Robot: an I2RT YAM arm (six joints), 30 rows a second.
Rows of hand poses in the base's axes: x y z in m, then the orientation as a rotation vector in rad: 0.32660, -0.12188, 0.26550, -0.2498, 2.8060, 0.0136; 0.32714, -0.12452, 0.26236, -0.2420, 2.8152, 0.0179; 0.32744, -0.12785, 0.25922, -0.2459, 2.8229, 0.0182; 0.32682, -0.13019, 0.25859, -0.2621, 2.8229, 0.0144; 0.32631, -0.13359, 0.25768, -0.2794, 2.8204, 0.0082; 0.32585, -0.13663, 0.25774, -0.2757, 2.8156, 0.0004; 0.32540, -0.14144, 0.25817, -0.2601, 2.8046, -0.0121; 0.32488, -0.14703, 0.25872, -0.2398, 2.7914, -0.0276; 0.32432, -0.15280, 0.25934, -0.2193, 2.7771, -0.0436; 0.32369, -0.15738, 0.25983, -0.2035, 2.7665, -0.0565; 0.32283, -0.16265, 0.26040, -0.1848, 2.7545, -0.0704; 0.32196, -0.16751, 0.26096, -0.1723, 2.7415, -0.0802; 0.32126, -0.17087, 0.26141, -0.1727, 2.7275, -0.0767; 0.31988, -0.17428, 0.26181, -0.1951, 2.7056, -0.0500; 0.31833, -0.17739, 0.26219, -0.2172, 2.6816, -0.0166
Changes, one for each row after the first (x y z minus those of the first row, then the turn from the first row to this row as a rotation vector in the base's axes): 0.00054, -0.00264, -0.00314, 0.0031, 0.0088, -0.0054; 0.00084, -0.00597, -0.00628, 0.0022, 0.0168, -0.0031; 0.00022, -0.00831, -0.00691, -0.0023, 0.0178, 0.0076; -0.00029, -0.01171, -0.00782, -0.0084, 0.0163, 0.0189; -0.00075, -0.01475, -0.00776, -0.0130, 0.0107, 0.0158; -0.00120, -0.01956, -0.00733, -0.0188, -0.0022, 0.0043; -0.00172, -0.02515, -0.00678, -0.0261, -0.0177, -0.0108; -0.00228, -0.03092, -0.00616, -0.0337, -0.0341, -0.0261; -0.00291, -0.03550, -0.00567, -0.0401, -0.0463, -0.0380; -0.00377, -0.04077, -0.00510, -0.0467, -0.0599, -0.0521; -0.00464, -0.04563, -0.00454, -0.0513, -0.0739, -0.0615; -0.00534, -0.04899, -0.00409, -0.0479, -0.0877, -0.0602; -0.00672, -0.05240, -0.00369, -0.0302, -0.1071, -0.0403; -0.00827, -0.05551, -0.00331, -0.0074, -0.1278, -0.0194
